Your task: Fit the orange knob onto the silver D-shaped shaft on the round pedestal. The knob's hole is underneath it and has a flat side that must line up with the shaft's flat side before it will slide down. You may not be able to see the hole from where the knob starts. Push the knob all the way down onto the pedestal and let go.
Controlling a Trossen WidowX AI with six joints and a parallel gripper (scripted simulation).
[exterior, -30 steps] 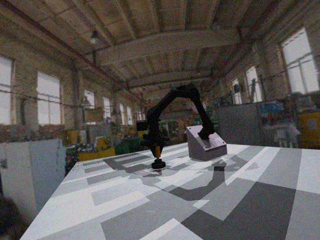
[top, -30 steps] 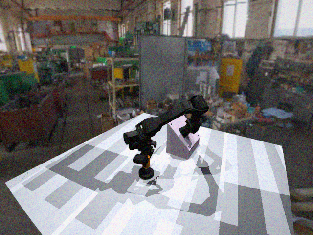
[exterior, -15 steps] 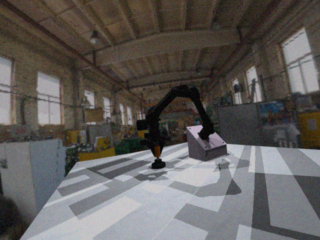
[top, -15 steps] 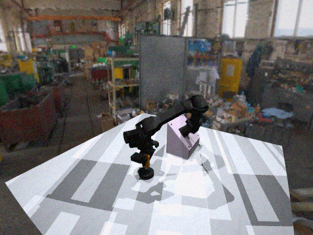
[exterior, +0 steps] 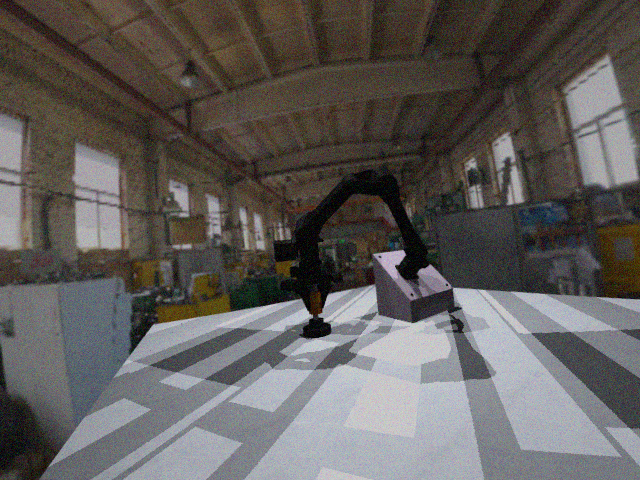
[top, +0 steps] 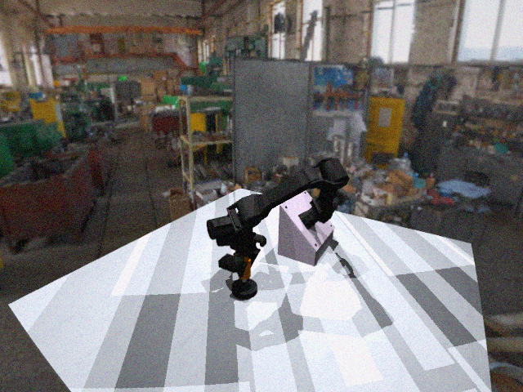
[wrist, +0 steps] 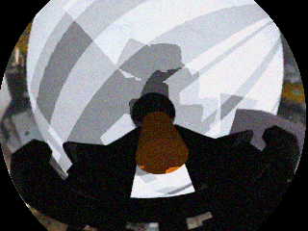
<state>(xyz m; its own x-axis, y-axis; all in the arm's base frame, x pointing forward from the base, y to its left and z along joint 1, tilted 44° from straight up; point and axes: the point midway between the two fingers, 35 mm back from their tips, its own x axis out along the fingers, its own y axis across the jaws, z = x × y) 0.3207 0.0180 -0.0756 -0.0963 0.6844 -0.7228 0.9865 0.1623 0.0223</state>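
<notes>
The round black pedestal is 4 cm below my gripper tip. Also, from my gripper tip: orange knob 3 cm above.
</notes>
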